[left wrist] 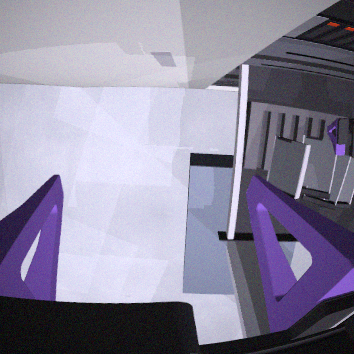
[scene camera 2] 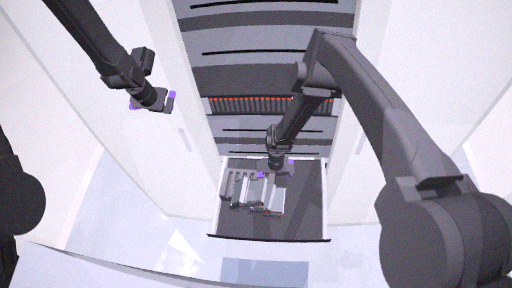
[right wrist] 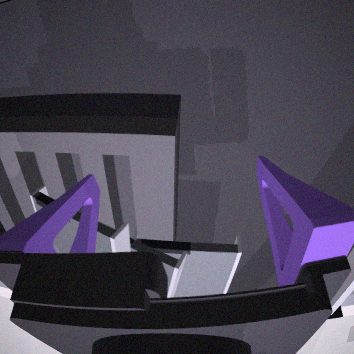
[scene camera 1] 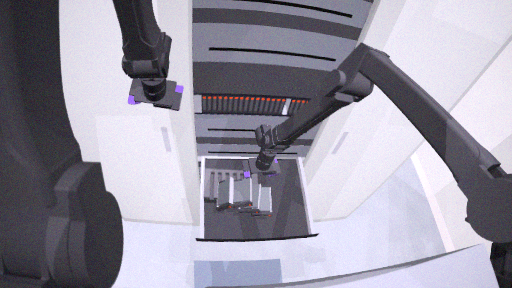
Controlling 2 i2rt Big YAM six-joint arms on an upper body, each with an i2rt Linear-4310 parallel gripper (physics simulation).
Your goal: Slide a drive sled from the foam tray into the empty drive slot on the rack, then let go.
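Places are measured from the left arm's base along level axes (x ahead, y left, z up), in centimetres.
Pixels of known places: left gripper, fingertip midpoint: (left wrist: 157,183) (scene camera 2: 158,107) (scene camera 1: 156,103); right gripper, fingertip midpoint: (left wrist: 346,128) (scene camera 2: 274,176) (right wrist: 173,172) (scene camera 1: 257,176).
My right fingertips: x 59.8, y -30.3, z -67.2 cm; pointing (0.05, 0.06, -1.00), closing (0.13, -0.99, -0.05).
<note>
For each thing: its top centre in the pictures, then the offset to it from my right fingertips. "spot": a spot on its surface instead.
- slotted grey foam tray, top centre: (right wrist: 27,207) (left wrist: 299,141) (scene camera 1: 231,183) (scene camera 2: 247,183) dx -3.6, dy +10.9, dz +0.1 cm
- rack's drive row, surface spot: (scene camera 1: 240,105) (scene camera 2: 247,105) spot: dx +10.5, dy +9.1, dz +29.3 cm
Several silver drive sleds, among them one (scene camera 1: 265,199) (scene camera 2: 277,199) (right wrist: 206,270) at the right of the group and one (scene camera 1: 224,194) (left wrist: 287,160) at the left, lean at the slotted grey foam tray (scene camera 2: 224,186) (left wrist: 257,135) (right wrist: 152,195). The rack's drive row (scene camera 1: 240,105) (scene camera 2: 250,106) has orange-marked drives and a pale narrow gap (scene camera 1: 286,106); my right arm hides part of the row in scene camera 2. My right gripper (scene camera 1: 260,174) (scene camera 2: 275,173) (right wrist: 173,172) is open and empty, above the rear of the sleds. My left gripper (scene camera 1: 156,94) (scene camera 2: 152,101) (left wrist: 157,183) is open and empty, away from the tray.
The pulled-out drawer (scene camera 1: 201,205) (scene camera 2: 270,240) holds the foam tray and sleds, with pale side rails and a dark front edge. White cabinet panels (scene camera 1: 145,170) (scene camera 2: 380,150) flank the rack. A blue-grey rectangle (scene camera 1: 237,272) (scene camera 2: 265,271) (left wrist: 210,235) lies in front of the drawer.
</note>
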